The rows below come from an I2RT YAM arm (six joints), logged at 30 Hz.
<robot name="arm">
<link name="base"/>
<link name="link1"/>
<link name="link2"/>
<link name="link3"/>
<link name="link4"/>
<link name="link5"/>
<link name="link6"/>
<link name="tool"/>
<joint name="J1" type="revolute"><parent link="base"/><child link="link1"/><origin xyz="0 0 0.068" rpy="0 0 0"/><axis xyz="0 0 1"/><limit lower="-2.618" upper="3.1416"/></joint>
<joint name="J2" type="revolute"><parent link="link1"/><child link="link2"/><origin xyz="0.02 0.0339 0.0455" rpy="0 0 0"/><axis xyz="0 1 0"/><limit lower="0" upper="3.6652"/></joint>
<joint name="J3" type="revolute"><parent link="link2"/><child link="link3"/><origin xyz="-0.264 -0.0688 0" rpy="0 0 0"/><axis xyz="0 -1 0"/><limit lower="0" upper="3.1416"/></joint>
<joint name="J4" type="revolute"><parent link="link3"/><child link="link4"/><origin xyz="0.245 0.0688 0.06" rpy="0 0 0"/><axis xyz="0 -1 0"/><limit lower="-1.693" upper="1.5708"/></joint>
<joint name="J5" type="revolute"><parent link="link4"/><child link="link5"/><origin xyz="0.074 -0.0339 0.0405" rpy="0 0 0"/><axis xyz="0 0 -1"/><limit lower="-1.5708" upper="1.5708"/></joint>
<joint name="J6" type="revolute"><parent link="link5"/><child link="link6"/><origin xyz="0.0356 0 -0.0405" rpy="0 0 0"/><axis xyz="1 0 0"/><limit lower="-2.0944" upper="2.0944"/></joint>
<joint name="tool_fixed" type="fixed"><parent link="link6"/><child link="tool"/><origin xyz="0 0 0" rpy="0 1.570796 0"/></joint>
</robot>
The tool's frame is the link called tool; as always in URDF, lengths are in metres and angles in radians.
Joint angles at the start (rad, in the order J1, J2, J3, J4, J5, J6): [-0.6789, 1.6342, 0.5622, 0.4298, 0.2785, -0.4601]
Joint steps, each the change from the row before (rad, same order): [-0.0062, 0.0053, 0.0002, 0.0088, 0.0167, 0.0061]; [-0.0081, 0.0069, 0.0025, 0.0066, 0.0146, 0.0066]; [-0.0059, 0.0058, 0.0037, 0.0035, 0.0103, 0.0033]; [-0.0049, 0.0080, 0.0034, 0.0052, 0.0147, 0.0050]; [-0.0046, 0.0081, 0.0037, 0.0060, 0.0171, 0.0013]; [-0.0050, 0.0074, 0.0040, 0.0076, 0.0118, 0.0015]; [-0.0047, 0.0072, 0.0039, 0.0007, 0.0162, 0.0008]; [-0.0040, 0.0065, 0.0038, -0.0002, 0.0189, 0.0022]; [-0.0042, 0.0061, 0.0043, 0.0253, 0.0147, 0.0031]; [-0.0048, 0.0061, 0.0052, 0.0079, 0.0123, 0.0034]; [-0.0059, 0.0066, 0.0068, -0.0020, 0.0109, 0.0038]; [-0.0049, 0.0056, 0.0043, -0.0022, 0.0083, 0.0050]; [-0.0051, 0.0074, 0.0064, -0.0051, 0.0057, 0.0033]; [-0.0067, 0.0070, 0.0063, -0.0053, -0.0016, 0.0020]
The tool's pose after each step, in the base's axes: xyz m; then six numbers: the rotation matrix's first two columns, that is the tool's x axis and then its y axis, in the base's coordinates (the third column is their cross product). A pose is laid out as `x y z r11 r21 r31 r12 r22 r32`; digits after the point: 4 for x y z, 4 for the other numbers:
0.2210 -0.1939 0.1252 -0.7596 0.0788 -0.6456 0.5042 0.6984 -0.5080
0.2199 -0.1968 0.1246 -0.7570 0.0932 -0.6468 0.5210 0.6835 -0.5113
0.2193 -0.1990 0.1243 -0.7557 0.1025 -0.6468 0.5316 0.6728 -0.5144
0.2189 -0.2012 0.1235 -0.7545 0.1140 -0.6463 0.5439 0.6596 -0.5187
0.2185 -0.2035 0.1228 -0.7551 0.1230 -0.6440 0.5541 0.6448 -0.5265
0.2183 -0.2058 0.1225 -0.7533 0.1298 -0.6447 0.5638 0.6323 -0.5314
0.2177 -0.2078 0.1217 -0.7557 0.1402 -0.6397 0.5711 0.6191 -0.5390
0.2171 -0.2097 0.1209 -0.7577 0.1520 -0.6346 0.5794 0.6042 -0.5470
0.2178 -0.2127 0.1226 -0.7458 0.1518 -0.6486 0.5978 0.5822 -0.5511
0.2178 -0.2151 0.1229 -0.7411 0.1584 -0.6525 0.6092 0.5672 -0.5542
0.2174 -0.2177 0.1227 -0.7399 0.1694 -0.6511 0.6173 0.5556 -0.5570
0.2168 -0.2196 0.1220 -0.7385 0.1800 -0.6498 0.6243 0.5468 -0.5580
0.2165 -0.2217 0.1211 -0.7390 0.1902 -0.6463 0.6283 0.5410 -0.5591
0.2160 -0.2240 0.1202 -0.7391 0.1983 -0.6438 0.6306 0.5399 -0.5576

